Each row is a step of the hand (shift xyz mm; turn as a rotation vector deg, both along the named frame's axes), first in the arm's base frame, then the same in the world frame.
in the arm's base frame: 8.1 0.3 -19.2 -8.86 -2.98 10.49
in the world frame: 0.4 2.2 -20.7 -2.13 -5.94 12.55
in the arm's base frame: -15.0 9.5 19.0 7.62 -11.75 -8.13
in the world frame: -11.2 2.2 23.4 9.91 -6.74 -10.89
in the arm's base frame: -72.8 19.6 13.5 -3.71 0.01 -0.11
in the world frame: -63.5 -21.0 37.3 -2.94 -1.99 1.08
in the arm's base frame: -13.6 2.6 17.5 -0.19 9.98 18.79
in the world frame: -6.8 -3.0 21.1 0.09 10.55 18.48
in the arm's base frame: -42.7 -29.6 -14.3 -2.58 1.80 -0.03
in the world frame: -21.6 -49.4 -1.8 -3.01 0.12 0.92
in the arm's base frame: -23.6 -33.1 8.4 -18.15 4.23 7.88
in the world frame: 2.2 -39.3 13.3 -14.11 -5.22 13.53
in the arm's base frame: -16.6 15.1 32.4 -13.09 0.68 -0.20
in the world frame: -11.4 7.7 36.9 -10.66 -6.47 4.04
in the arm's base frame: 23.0 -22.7 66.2 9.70 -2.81 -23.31
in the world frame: 50.4 1.5 53.7 2.07 -0.02 -25.32
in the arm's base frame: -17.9 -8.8 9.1 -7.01 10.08 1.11
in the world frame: -6.4 -15.8 13.7 -10.64 4.80 3.95
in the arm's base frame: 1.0 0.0 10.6 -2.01 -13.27 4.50
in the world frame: 4.0 1.8 9.7 7.03 -11.61 4.02
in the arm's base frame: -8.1 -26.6 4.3 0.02 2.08 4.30
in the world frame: 9.5 -26.0 4.9 0.18 2.28 4.19
